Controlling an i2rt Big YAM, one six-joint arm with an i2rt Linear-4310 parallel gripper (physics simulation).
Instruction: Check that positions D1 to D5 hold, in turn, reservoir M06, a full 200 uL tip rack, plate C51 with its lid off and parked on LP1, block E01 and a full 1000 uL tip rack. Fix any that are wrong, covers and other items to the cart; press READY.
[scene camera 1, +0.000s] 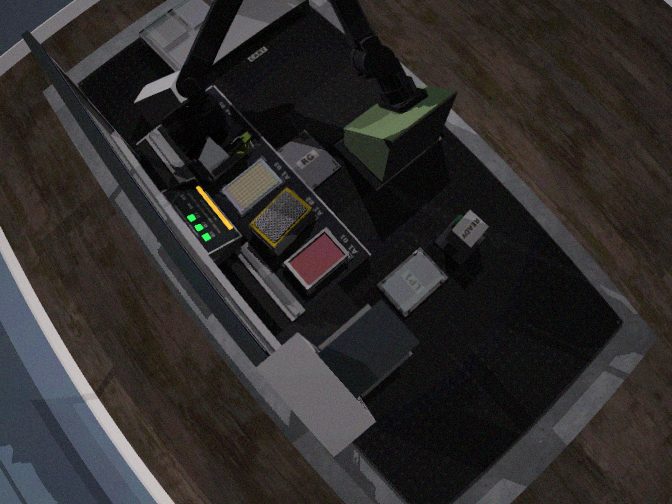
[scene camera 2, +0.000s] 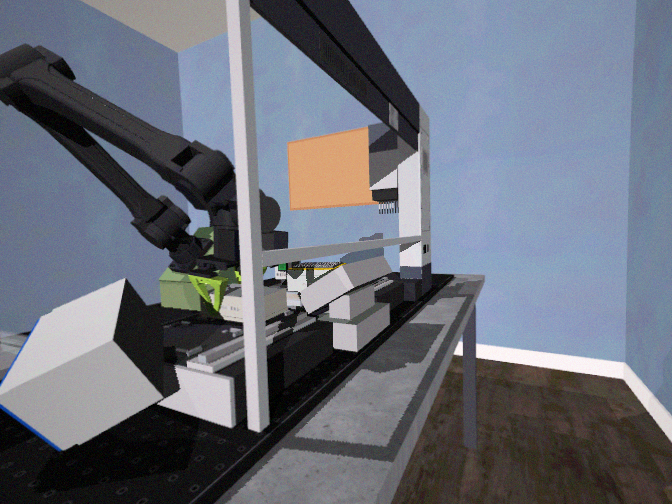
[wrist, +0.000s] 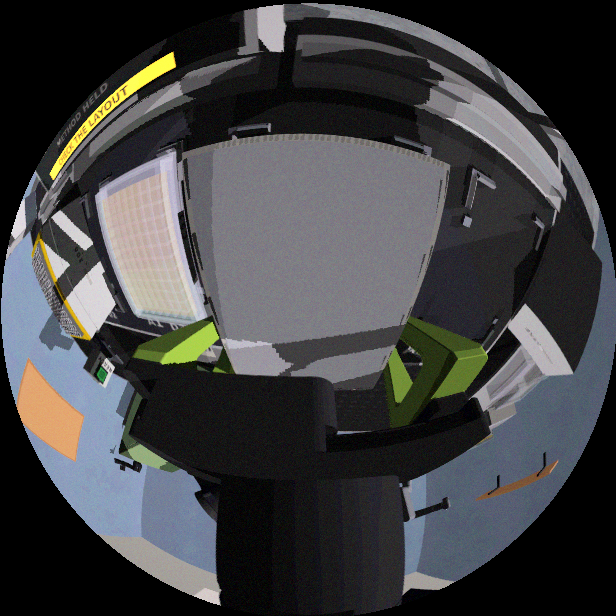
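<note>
My gripper (wrist: 304, 356) has its green fingers on both sides of a flat grey cover (wrist: 313, 241), shut on it at the far-left end of the deck row (scene camera 1: 212, 155). Beside it in the row come a cream grid plate or rack (scene camera 1: 250, 184), a yellow-framed mesh tip rack (scene camera 1: 279, 215) and a red-topped block (scene camera 1: 316, 258). A grey item marked MG (scene camera 1: 308, 160) lies just off the row. The grey LP1 pad (scene camera 1: 412, 282) is bare. The READY button (scene camera 1: 469, 230) stands to its right. What lies under the cover is hidden.
A status panel (scene camera 1: 206, 217) shows a yellow bar and three green lights. A green block (scene camera 1: 396, 132) sits at the arm's base. A large grey box (scene camera 1: 314, 393) and a dark slab (scene camera 1: 369, 347) lie at the front. A white frame post (scene camera 2: 246, 217) stands by the deck.
</note>
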